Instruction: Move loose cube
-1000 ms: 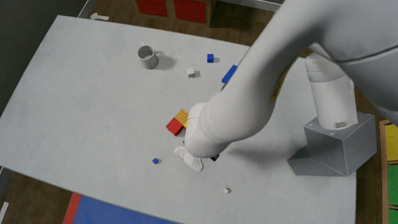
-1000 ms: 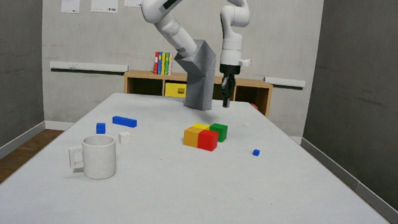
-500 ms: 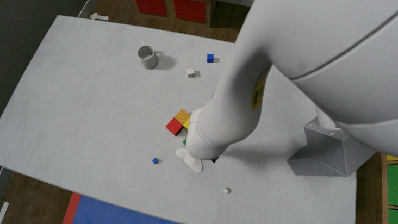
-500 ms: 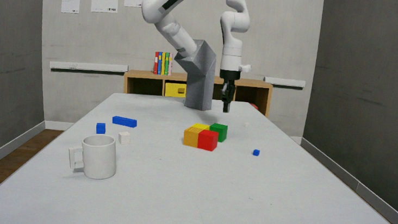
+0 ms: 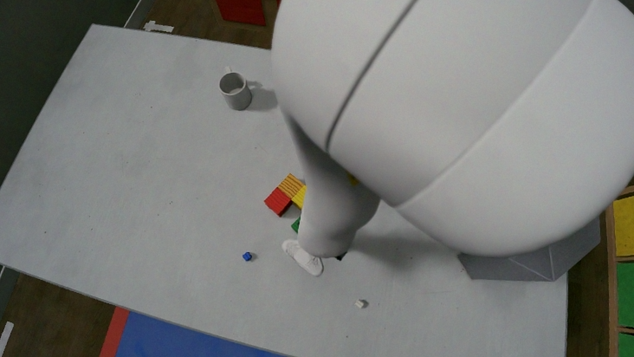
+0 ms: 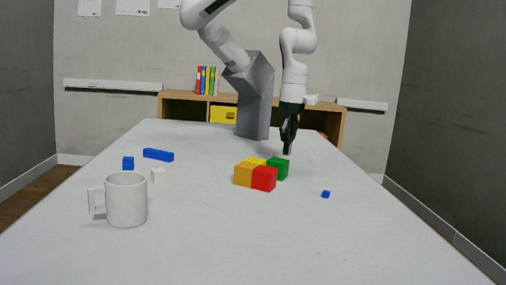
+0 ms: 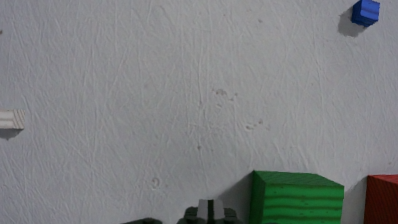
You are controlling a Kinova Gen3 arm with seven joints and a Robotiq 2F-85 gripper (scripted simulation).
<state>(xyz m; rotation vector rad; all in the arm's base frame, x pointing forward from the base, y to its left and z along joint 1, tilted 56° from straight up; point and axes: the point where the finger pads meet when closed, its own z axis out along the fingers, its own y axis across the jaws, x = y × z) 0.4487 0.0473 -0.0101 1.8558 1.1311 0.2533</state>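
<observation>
The green cube lies 40 mm ahead of my hand, 40 mm to the right of it and 50 mm below it. Also, from my hand: yellow cube (30 mm ahead, 110 mm to the right, 50 mm below); red cube (110 mm ahead, 110 mm to the right, 50 mm below); orange cube (70 mm ahead, 150 mm to the right, 50 mm below).
</observation>
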